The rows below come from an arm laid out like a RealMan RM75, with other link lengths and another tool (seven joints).
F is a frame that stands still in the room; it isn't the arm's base.
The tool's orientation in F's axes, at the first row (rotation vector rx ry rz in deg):
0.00 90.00 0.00
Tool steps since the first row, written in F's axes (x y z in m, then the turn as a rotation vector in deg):
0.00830 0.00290 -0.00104 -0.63 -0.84 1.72
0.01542 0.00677 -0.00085 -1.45 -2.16 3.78
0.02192 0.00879 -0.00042 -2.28 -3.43 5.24
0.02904 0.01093 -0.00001 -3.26 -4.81 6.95
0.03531 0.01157 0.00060 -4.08 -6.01 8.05
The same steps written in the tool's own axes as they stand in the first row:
0.00104 0.00290 0.00830 -1.72 -0.84 -0.63
0.00085 0.00677 0.01542 -3.78 -2.16 -1.45
0.00042 0.00879 0.02192 -5.24 -3.43 -2.28
0.00001 0.01093 0.02904 -6.95 -4.81 -3.26
-0.00060 0.01157 0.03531 -8.05 -6.01 -4.08

